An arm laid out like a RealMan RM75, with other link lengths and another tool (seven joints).
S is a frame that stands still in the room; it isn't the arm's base.
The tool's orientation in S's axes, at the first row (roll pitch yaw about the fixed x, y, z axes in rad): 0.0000, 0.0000, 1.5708
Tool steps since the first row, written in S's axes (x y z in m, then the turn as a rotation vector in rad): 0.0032, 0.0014, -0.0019, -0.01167, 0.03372, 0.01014; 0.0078, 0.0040, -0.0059, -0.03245, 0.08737, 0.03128; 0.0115, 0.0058, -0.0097, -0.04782, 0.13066, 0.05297; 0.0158, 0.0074, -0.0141, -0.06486, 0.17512, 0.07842; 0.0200, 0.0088, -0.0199, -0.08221, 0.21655, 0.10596; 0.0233, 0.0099, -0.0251, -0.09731, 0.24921, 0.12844; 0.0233, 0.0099, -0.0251, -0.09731, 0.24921, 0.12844; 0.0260, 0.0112, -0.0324, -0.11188, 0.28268, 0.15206; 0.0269, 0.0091, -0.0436, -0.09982, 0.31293, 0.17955; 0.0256, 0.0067, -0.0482, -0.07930, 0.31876, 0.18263; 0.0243, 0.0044, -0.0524, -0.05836, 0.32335, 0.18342; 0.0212, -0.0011, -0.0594, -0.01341, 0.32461, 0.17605
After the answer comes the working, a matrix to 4 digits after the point.
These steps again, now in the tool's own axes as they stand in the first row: 0.0014, -0.0032, -0.0019, 0.03372, 0.01167, 0.01014; 0.0040, -0.0078, -0.0059, 0.08737, 0.03245, 0.03128; 0.0058, -0.0115, -0.0097, 0.13066, 0.04782, 0.05297; 0.0074, -0.0158, -0.0141, 0.17512, 0.06486, 0.07842; 0.0088, -0.0200, -0.0199, 0.21655, 0.08221, 0.10596; 0.0099, -0.0233, -0.0251, 0.24921, 0.09731, 0.12844; 0.0099, -0.0233, -0.0251, 0.24921, 0.09731, 0.12844; 0.0112, -0.0260, -0.0324, 0.28268, 0.11188, 0.15206; 0.0091, -0.0269, -0.0436, 0.31293, 0.09982, 0.17955; 0.0067, -0.0256, -0.0482, 0.31876, 0.07930, 0.18263; 0.0044, -0.0243, -0.0524, 0.32335, 0.05836, 0.18342; -0.0011, -0.0212, -0.0594, 0.32461, 0.01341, 0.17605
The tool's axes in the first row as the columns of a matrix, in S's axes (rounded; the answer above uses it unrounded):
0.0000, -1.0000, 0.0000
1.0000, 0.0000, 0.0000
0.0000, 0.0000, 1.0000

